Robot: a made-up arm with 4 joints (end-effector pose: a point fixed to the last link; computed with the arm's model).
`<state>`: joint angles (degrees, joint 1 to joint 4).
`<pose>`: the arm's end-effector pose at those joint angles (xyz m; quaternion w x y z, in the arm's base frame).
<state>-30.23 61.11 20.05 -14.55</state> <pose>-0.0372 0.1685 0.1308 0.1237 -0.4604 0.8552 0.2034</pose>
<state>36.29 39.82 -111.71 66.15</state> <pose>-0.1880 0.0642 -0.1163 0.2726 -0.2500 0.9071 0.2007</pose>
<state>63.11 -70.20 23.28 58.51</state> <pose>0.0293 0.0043 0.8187 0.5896 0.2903 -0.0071 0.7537</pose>
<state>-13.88 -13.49 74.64 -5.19</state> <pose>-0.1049 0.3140 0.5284 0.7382 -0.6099 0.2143 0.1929</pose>
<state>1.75 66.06 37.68 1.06</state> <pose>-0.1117 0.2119 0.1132 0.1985 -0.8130 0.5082 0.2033</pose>
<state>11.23 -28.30 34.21 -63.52</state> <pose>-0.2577 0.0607 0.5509 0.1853 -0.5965 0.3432 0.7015</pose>
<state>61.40 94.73 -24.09 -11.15</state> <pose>-0.0631 0.0439 0.0815 0.0371 -0.7807 0.6166 0.0945</pose>
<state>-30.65 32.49 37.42 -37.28</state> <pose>-0.0678 0.2544 0.2869 0.1823 -0.4980 0.7897 0.3084</pose>
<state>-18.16 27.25 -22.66 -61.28</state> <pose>-0.0488 0.2023 0.3865 0.1416 0.0861 -0.7534 -0.6363</pose>
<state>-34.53 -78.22 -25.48 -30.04</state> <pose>-0.0688 0.0541 0.6395 0.4896 -0.1270 0.0786 0.8591</pose>
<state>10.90 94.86 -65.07 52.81</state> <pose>0.0755 -0.2152 0.0144 0.3433 -0.4572 0.8045 -0.1611</pose>
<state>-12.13 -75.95 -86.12 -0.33</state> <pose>-0.0735 0.2024 0.6713 0.0105 0.1177 0.1041 0.9875</pose>
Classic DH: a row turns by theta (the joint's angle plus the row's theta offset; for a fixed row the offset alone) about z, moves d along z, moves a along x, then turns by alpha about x. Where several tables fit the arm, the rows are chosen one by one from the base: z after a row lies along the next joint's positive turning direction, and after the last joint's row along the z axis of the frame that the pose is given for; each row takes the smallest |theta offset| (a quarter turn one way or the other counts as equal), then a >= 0, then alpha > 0; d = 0 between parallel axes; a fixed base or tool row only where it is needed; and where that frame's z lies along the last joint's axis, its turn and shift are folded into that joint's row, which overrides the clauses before.
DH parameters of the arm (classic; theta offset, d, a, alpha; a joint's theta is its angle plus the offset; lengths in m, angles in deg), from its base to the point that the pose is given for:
base (fixed): 61.2 0.7128 -0.0423 11.53
joint 1: 29.29 -0.3362 0.0046 -100.09
joint 2: -84.39 0.0871 -0.0119 90
joint 3: -60.03 -0.1716 0.2597 51.48
joint 4: 6.37 0.0444 -0.1658 137.57
tool (fixed): 139.98 0.1764 0 0

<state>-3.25 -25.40 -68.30 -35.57</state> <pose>-0.0758 0.2230 0.4806 0.1595 -0.0180 -0.3721 -0.9142</pose>
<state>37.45 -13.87 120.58 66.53</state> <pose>-0.5545 0.0140 0.6562 0.7227 -0.0643 -0.6859 0.0559</pose>
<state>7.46 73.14 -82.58 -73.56</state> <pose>-0.0132 0.0538 0.2507 0.3259 -0.3741 -0.7484 -0.4402</pose>
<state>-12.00 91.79 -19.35 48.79</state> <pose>0.0838 -0.0842 -0.0015 0.3110 -0.6036 0.7309 -0.0681</pose>
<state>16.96 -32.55 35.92 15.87</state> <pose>-0.1454 0.2214 0.6817 0.7442 -0.3105 0.0690 0.5873</pose>
